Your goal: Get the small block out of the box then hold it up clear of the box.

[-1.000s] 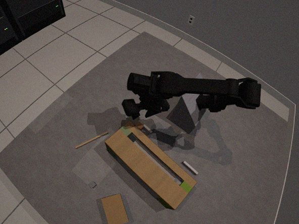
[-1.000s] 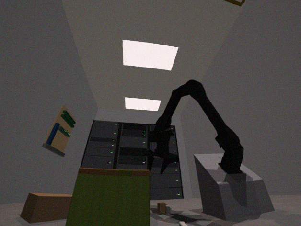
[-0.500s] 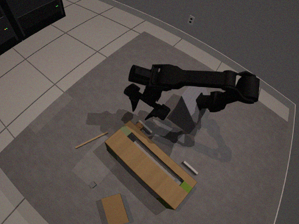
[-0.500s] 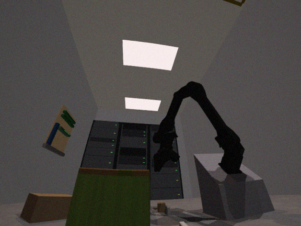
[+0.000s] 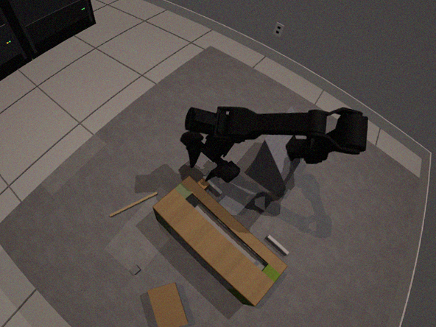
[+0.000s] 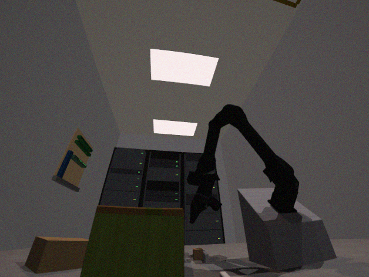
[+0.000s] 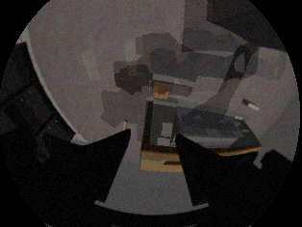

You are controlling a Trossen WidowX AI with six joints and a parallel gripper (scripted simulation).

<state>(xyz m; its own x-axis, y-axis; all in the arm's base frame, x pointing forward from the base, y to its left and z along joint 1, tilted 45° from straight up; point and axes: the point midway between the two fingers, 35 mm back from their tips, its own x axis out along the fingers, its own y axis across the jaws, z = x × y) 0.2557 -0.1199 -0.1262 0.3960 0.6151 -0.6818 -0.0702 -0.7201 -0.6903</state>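
Now: gripper tip 100 mm above the block, 20 mm past it and 10 mm to the right of it. Also, from my gripper tip: grey cube (330 mm ahead, 110 mm below, 30 mm to the left); then long wooden box (170 mm to the left, 80 mm ahead, 60 mm below); then thin wooden stick (180 mm ahead, 120 mm to the right, 110 mm below).
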